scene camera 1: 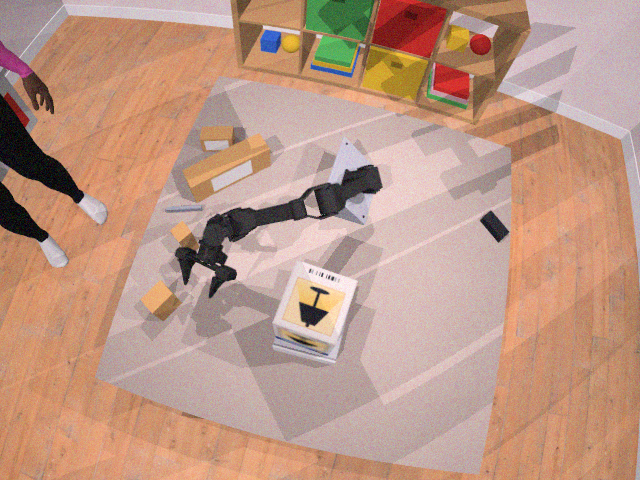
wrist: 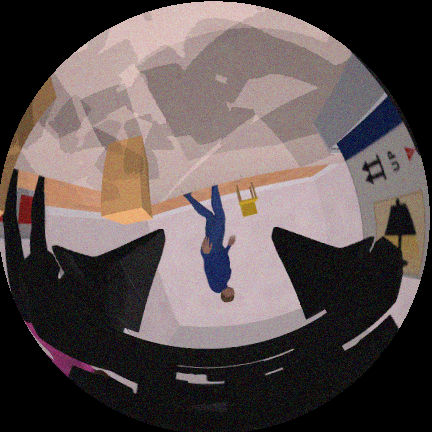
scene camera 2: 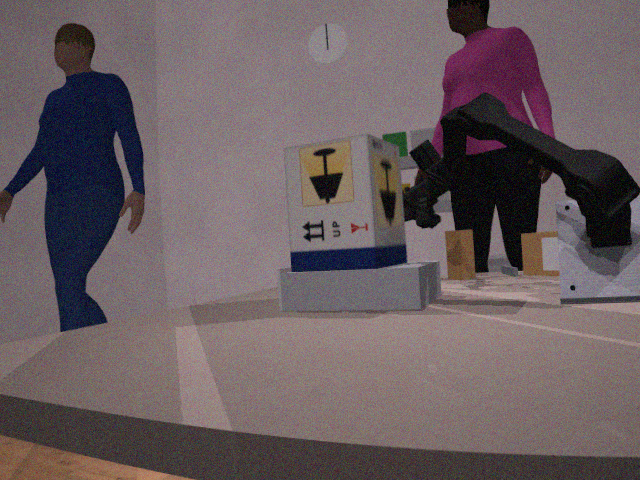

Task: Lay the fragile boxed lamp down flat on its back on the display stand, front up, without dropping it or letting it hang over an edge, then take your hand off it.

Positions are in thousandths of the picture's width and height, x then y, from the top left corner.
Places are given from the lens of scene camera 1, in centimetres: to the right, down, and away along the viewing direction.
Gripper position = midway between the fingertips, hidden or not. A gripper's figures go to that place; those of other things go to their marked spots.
my gripper (scene camera 1: 309, 607): -35, 14, 114
stand (scene camera 1: 437, 720): -12, 31, 119
